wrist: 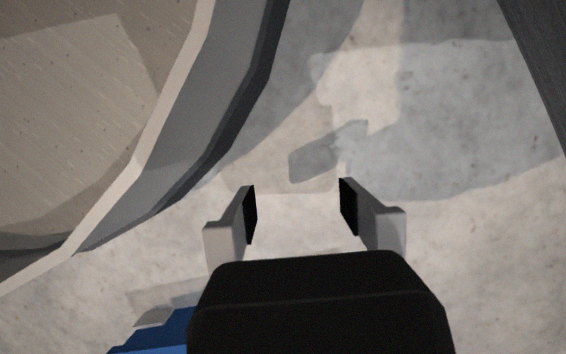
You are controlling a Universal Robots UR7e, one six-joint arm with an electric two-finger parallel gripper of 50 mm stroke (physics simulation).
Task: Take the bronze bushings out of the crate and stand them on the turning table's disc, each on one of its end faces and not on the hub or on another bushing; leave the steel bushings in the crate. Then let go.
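Places are measured from the arm's base along level axes (x back, y left, z down), in centimetres.
Pixels of known places: gripper, fingertip midpoint: (297, 199).
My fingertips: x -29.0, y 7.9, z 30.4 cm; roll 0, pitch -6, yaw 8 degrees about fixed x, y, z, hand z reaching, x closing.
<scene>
For each thing: its top centre in the pictures, then the offset to it from my fingertips. "*": a spot on its surface instead. Level surfaces: height alone.
- blue crate at a spot on its surface: (155, 336) * dx -13.0, dy +8.8, dz +0.2 cm
- small grey flat piece at a spot on its surface: (154, 317) * dx -14.3, dy +8.6, dz +2.3 cm
- mottled pale surface at its surface level: dz +3.4 cm
My gripper (297, 199) is open, with its two fingers wide apart and no object between them. It hangs over the pale floor surface, between the turning table and the crate. The turning table (205, 107) fills the upper left of the view, left of the fingers, with a grey side and a pale rim. Part of its brownish disc (65, 105) shows; no bushing or hub shows on that part. A corner of the blue crate (155, 336) shows at the bottom left, mostly hidden behind the black gripper body. Bronze and steel bushings do not show in this view.
A dark, straight-edged object (542, 55) stands at the upper right edge. A small grey flat piece (154, 317) shows at the crate's edge. Shadows, one of them of the gripper, fall across the mottled pale surface (475, 280).
</scene>
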